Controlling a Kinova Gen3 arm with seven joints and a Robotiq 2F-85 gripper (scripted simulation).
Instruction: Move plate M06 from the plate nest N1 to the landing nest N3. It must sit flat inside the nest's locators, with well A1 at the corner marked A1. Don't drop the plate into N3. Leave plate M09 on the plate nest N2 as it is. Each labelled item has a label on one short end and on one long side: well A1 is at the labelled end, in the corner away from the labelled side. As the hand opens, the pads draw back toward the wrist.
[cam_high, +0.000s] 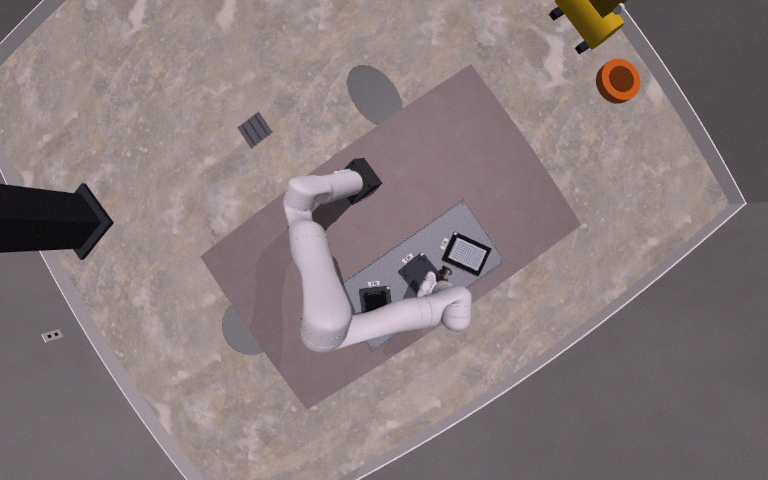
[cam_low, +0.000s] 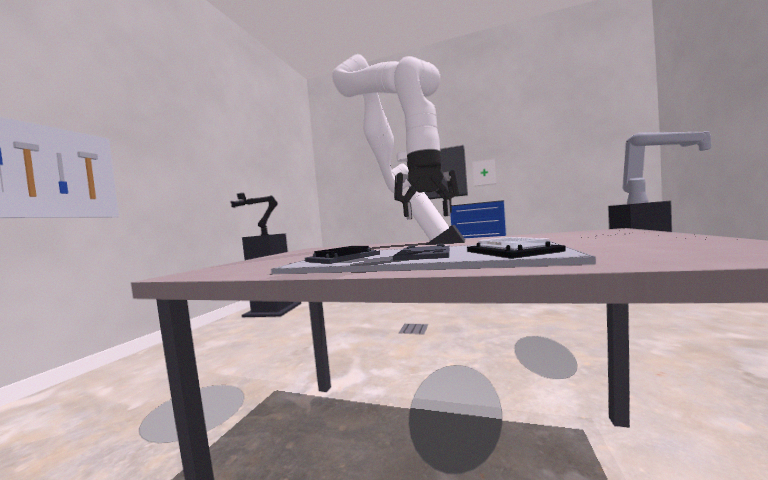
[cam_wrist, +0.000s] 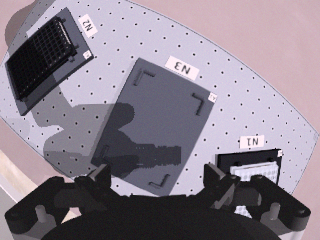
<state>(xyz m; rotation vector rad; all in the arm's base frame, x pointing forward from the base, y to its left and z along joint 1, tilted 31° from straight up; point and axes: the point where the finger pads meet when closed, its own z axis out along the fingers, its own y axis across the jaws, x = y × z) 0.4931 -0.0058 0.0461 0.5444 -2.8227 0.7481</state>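
Right now the white well plate M06 is 17 cm to the left of my hand, 8 cm below it and 2 cm ahead of it. Also, from my hand: black nest N1: 17 cm to the left, 9 cm below, 2 cm ahead; landing nest N3: 9 cm below, 3 cm behind, 2 cm to the right; N3 label: 13 cm behind, 9 cm below, 1 cm to the right.
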